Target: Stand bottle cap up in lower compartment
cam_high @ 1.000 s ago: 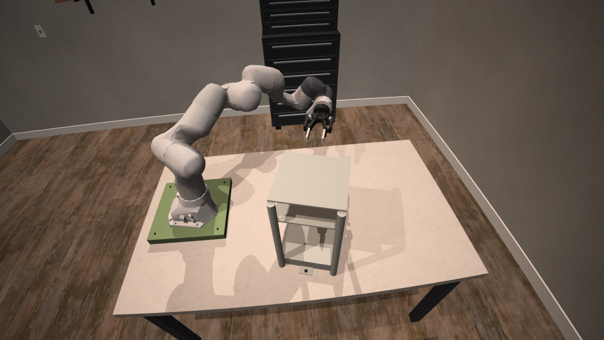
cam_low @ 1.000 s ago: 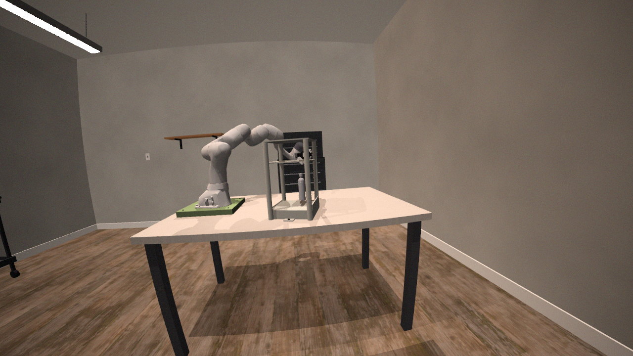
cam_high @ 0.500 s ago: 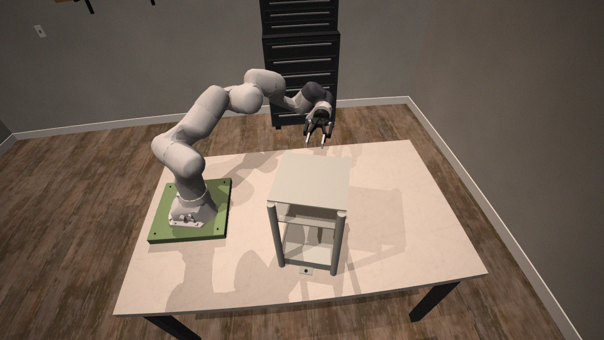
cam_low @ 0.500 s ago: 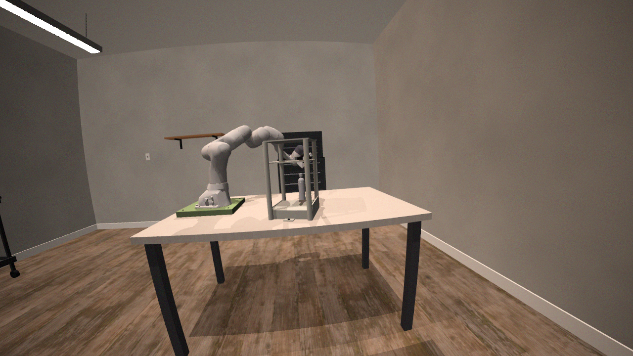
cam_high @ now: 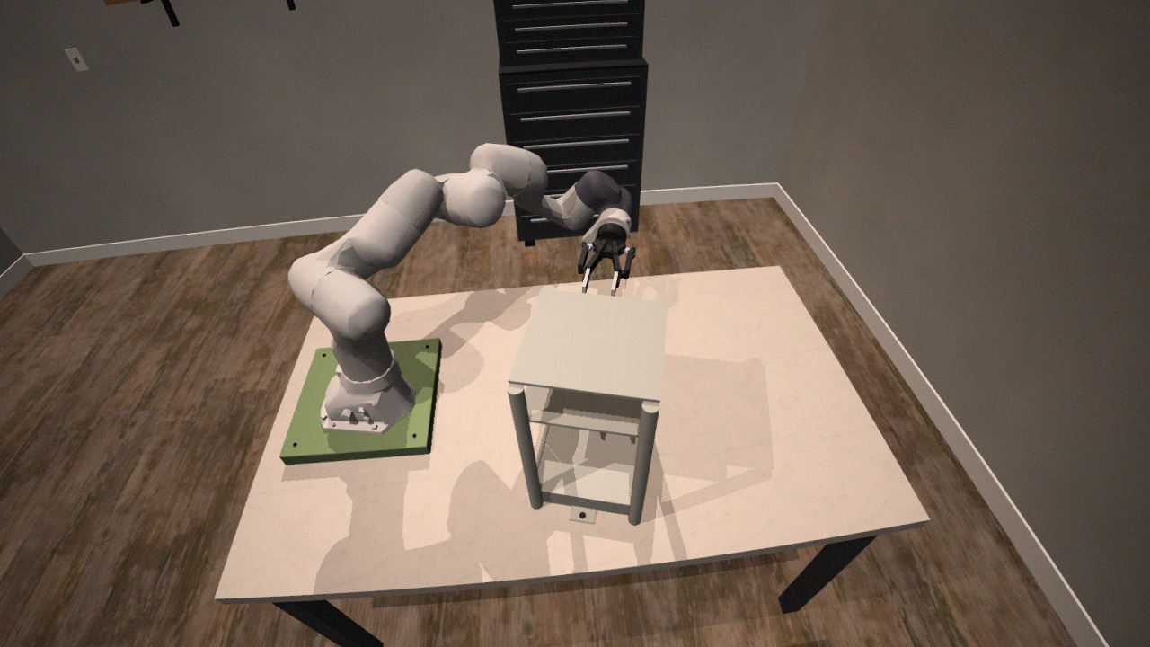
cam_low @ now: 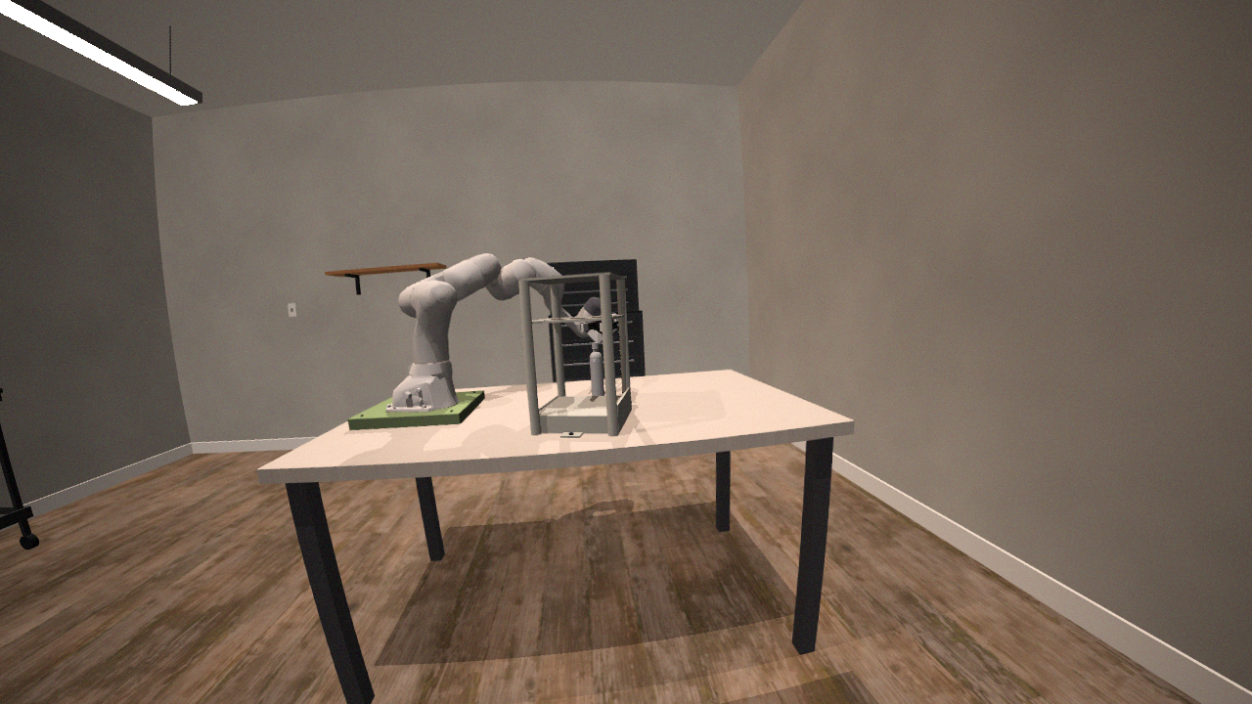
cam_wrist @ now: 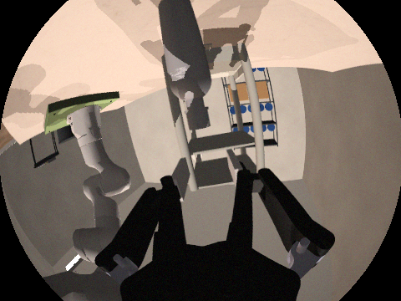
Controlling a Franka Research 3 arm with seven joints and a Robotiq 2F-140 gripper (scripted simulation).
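Right now my hand is 12 cm above the grey bottle. Also, from my hand: shelving unit: 6 cm behind, 31 cm to the right, 5 cm below.
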